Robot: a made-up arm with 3 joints. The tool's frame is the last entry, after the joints.
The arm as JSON. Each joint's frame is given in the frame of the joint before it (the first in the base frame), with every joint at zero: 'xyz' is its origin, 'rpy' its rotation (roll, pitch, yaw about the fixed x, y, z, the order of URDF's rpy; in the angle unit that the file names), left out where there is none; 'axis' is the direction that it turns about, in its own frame. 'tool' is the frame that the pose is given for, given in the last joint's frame.
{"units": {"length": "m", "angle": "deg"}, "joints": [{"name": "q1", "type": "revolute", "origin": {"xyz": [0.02, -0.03, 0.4], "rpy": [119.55, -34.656, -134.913]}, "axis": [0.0, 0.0, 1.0]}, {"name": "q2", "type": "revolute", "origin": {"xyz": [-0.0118, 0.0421, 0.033], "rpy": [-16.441, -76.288, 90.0]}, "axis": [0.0, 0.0, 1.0]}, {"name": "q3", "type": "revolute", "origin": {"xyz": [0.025, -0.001, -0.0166], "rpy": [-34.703, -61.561, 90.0]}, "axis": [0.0, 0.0, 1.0]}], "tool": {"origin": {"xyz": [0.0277, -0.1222, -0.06], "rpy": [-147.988, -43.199, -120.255]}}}
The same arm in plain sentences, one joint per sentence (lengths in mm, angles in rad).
The arm has three revolute joints in a row. What follows holds with every joint at zero, and every direction is one of the base frame's.
Joint 1 is mounted 20 mm along +x and 30 mm along -y and 400 mm along +z from the base frame's origin and rotates about the direction (-0.81407, 0.415584, -0.405685).
Joint 2 is mounted 20 mm along -x and 50 mm along +y and 10 mm along +z from joint 1 and rotates about the direction (-0.020701, -0.391516, -0.919938).
Joint 3 is mounted 20 mm along -x and 20 mm along +y and 10 mm along +z from joint 2 and rotates about -y.
The tool frame, which is the frame that the pose is given for, is mounted 110 mm along -x and 60 mm along +y and 60 mm along -z from joint 3; its axes are the base frame's turned by roll 1.9554, pitch -0.1824 and yaw -2.3717 rad (as in URDF: about the fixed x, then y, then z).

